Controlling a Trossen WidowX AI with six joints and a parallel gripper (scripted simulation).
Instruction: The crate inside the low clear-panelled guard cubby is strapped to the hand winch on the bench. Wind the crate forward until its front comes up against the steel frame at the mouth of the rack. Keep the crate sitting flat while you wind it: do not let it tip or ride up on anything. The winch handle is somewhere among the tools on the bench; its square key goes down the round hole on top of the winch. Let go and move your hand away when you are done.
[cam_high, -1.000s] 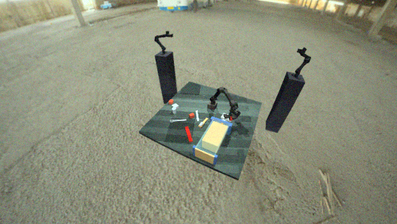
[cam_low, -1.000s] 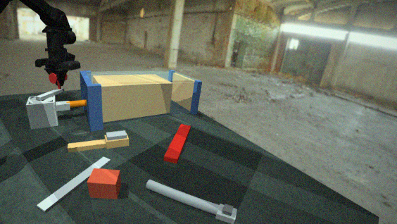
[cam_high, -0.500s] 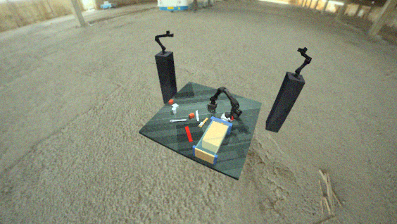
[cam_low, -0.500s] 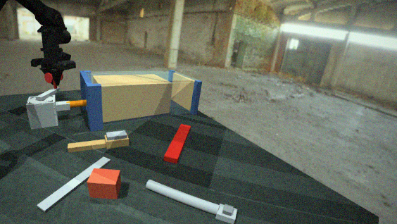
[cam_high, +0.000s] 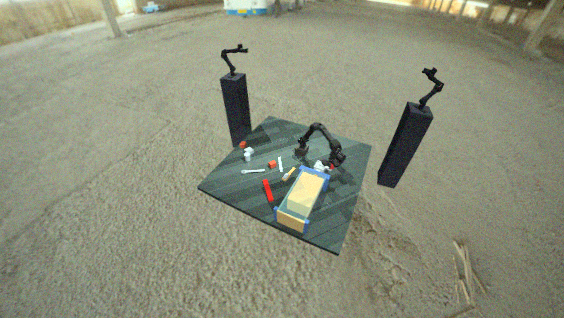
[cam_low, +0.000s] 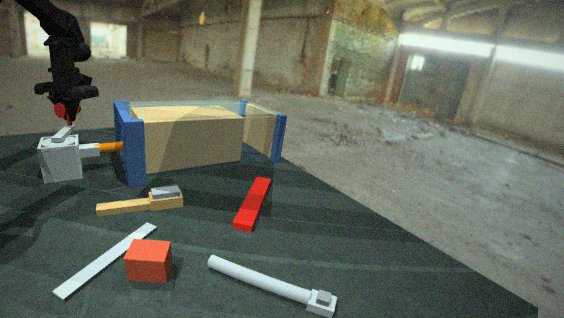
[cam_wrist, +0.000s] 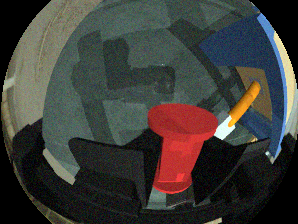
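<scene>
Right now the winch is 50 mm behind my gripper tip, 100 mm to the right of it and 80 mm below it. Round my gripper tip: wooden-handled tool (100 mm ahead, 350 mm to the right, 100 mm below); then winch handle (20 mm behind, 40 mm to the right, 10 mm below); then red knob (20 mm above).
</scene>
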